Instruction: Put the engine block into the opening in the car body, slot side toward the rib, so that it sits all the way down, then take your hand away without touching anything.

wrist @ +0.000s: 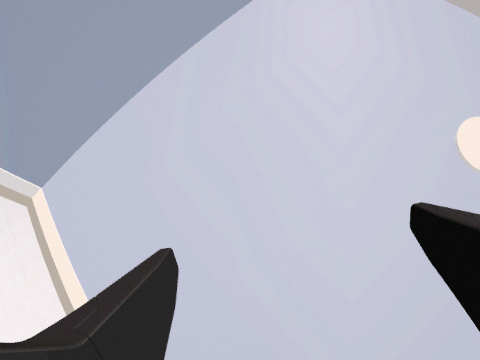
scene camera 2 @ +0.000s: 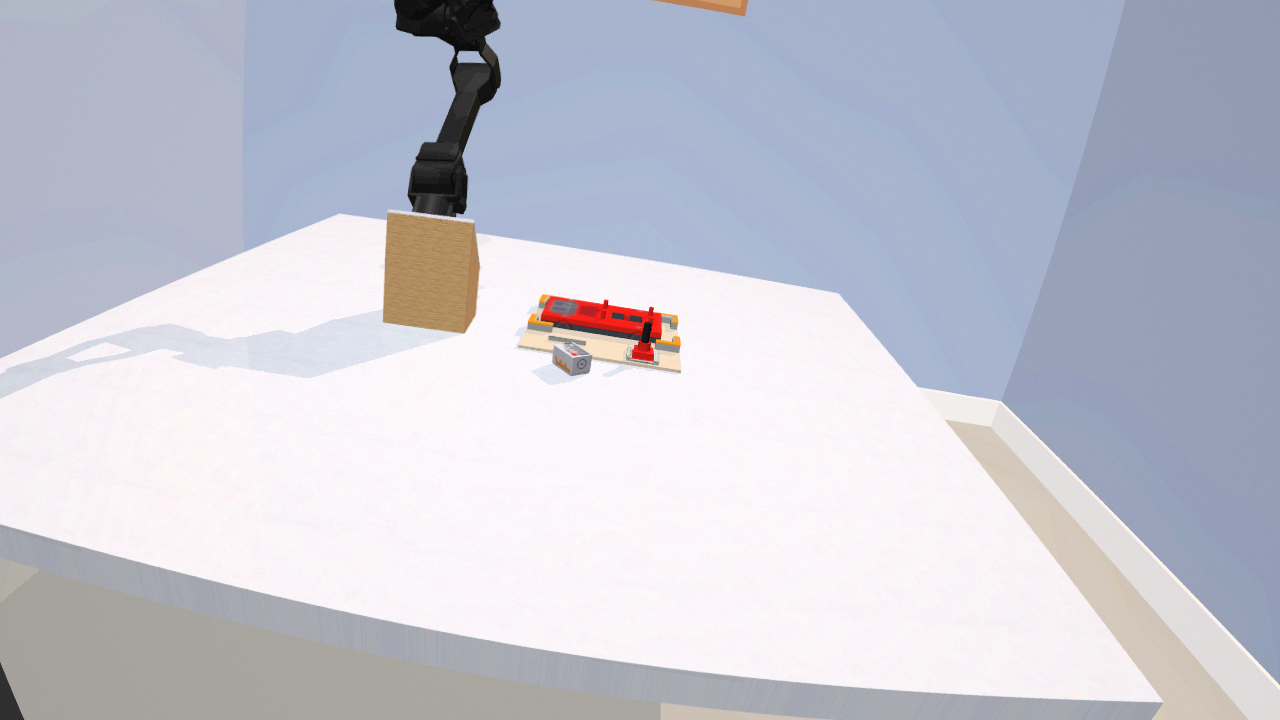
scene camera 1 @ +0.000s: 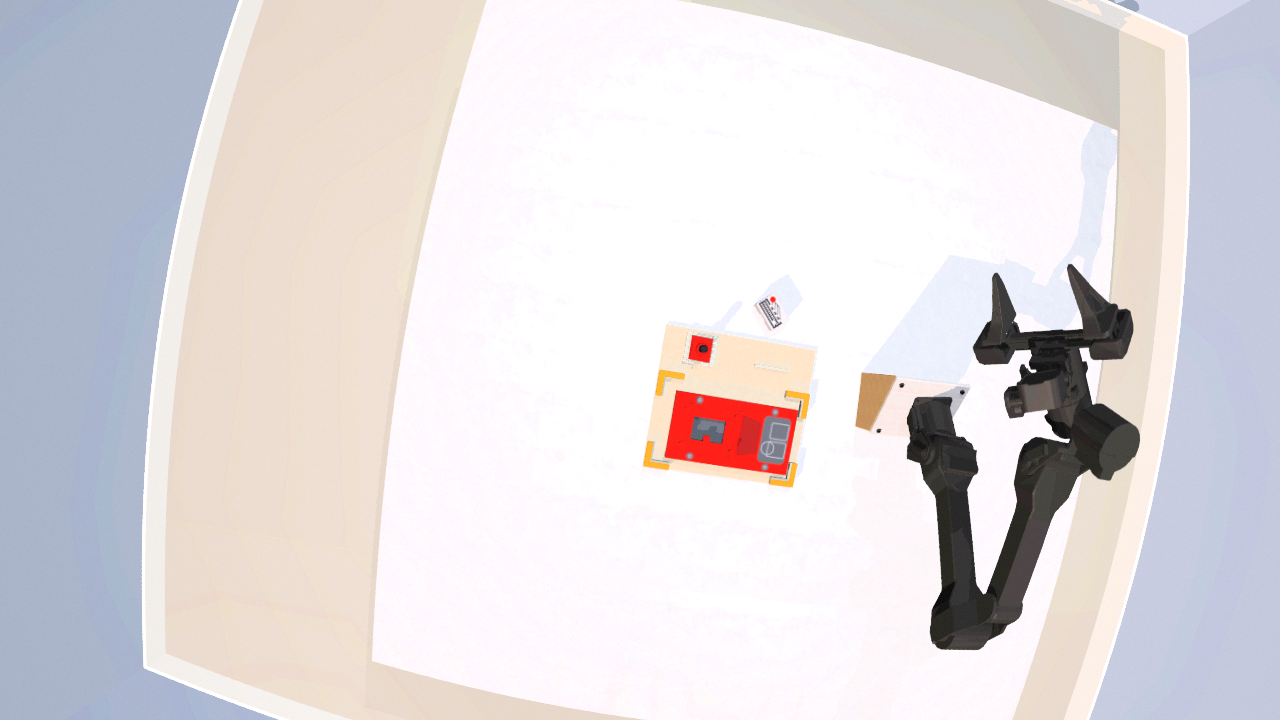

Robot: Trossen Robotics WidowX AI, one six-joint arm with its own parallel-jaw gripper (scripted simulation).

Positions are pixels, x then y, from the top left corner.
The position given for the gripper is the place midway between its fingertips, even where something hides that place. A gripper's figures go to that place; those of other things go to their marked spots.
Labels:
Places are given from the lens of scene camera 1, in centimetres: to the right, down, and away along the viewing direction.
gripper [scene camera 1: 1030, 269]: 40, -9, 64
red car body [scene camera 1: 731, 433]: 14, 12, 115
engine block [scene camera 1: 773, 313]: 21, -7, 115
beige board [scene camera 1: 740, 368]: 16, 1, 117

